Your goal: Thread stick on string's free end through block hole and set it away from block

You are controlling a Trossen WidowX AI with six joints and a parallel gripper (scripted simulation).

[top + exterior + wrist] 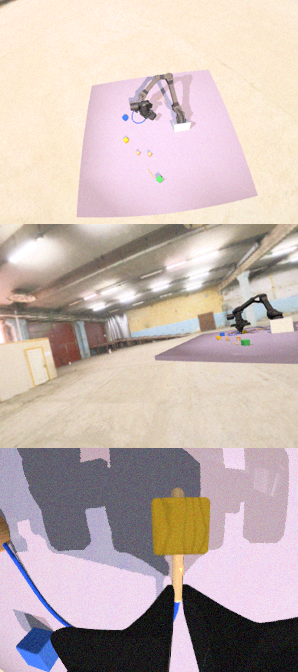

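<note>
The thin wooden stick is 10 mm behind my gripper tip and 10 mm to the right of it. Also, from my gripper tip: yellow cube 30 mm behind, 40 mm to the right; blue cube 180 mm ahead, 20 mm to the right; round wooden button 110 mm ahead, 150 mm to the right, 10 mm below.
</note>
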